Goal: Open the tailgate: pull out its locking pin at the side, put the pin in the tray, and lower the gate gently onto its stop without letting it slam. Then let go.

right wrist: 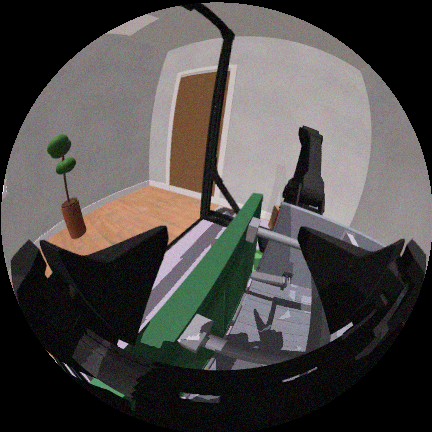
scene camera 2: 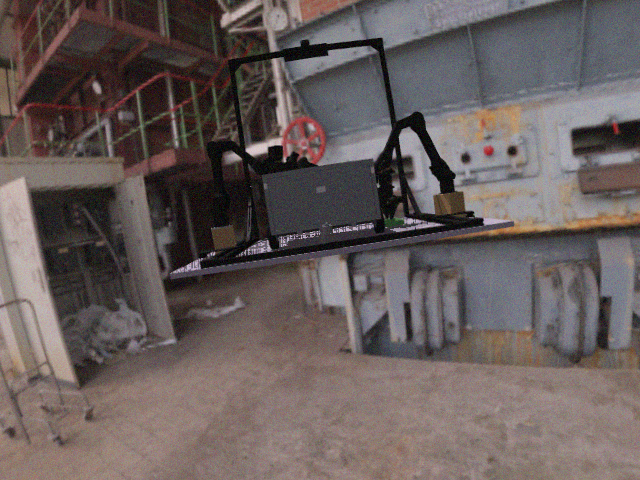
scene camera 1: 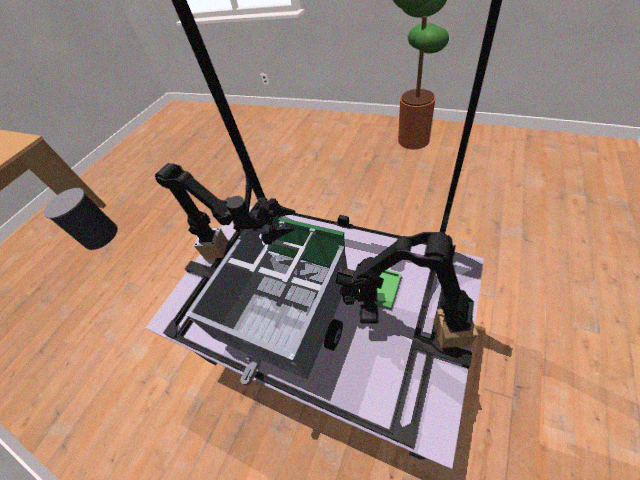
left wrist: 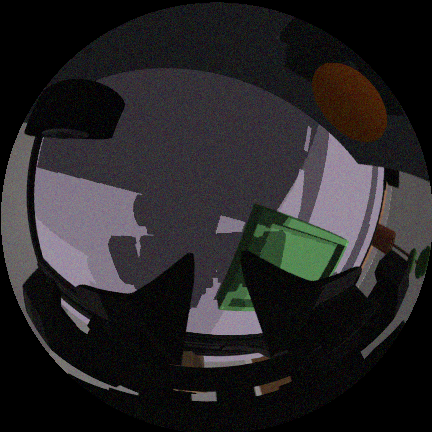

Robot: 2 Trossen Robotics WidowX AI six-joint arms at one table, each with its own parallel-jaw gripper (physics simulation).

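Pixels of known places: left gripper, fingertip midpoint: (scene camera 2: 389,219) (scene camera 1: 369,306) (left wrist: 217,257); right gripper, fingertip midpoint: (right wrist: 236,233) (scene camera 1: 294,220); left arm's base at its link origin: (scene camera 2: 448,193) (scene camera 1: 457,321) (left wrist: 175,390); right arm's base at its link origin: (scene camera 2: 221,226) (scene camera 1: 207,236).
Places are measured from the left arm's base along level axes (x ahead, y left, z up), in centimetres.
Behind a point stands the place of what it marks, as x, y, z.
Observation:
The green tailgate (scene camera 1: 323,249) {40.5, -29.8, 7.7} (right wrist: 200,290) {51.3, -37.1, 17.1} stands upright at the back of the grey trailer (scene camera 1: 209,298) {79.2, -12.0, 12.7} (scene camera 2: 320,198) {67.1, 2.1, 5.4}. My right gripper (scene camera 1: 289,222) {48.7, -35.1, 19.8} (right wrist: 236,233) {48.7, -35.1, 19.8} is open and empty, its fingers on either side of the gate's top edge. The locking pin's round orange head (left wrist: 350,102) is at the trailer's side, at the upper right of the left wrist view; its shaft is hidden. My left gripper (scene camera 1: 369,313) {26.6, -12.7, -7.9} (left wrist: 217,257) {26.6, -12.7, -7.9} is partly open and empty, pointing down beside the trailer, away from the pin head. The green tray (scene camera 1: 391,289) {16.8, -20.0, -10.8} (left wrist: 305,255) {22.0, -23.0, -10.8} lies beside it, partly behind one finger in the left wrist view.
A black trailer wheel (scene camera 1: 333,334) {40.0, -0.9, -1.5} (left wrist: 77,110) is near my left gripper. Light bars (scene camera 1: 297,263) {48.4, -19.0, 16.3} cross the trailer's open top. A grey hitch (scene camera 1: 249,372) {69.0, 8.4, -3.3} sticks out at the front. Black frame posts (scene camera 1: 222,103) {70.5, -74.2, 46.9} (scene camera 1: 470,113) {-5.5, -35.9, 50.3} rise behind the table.

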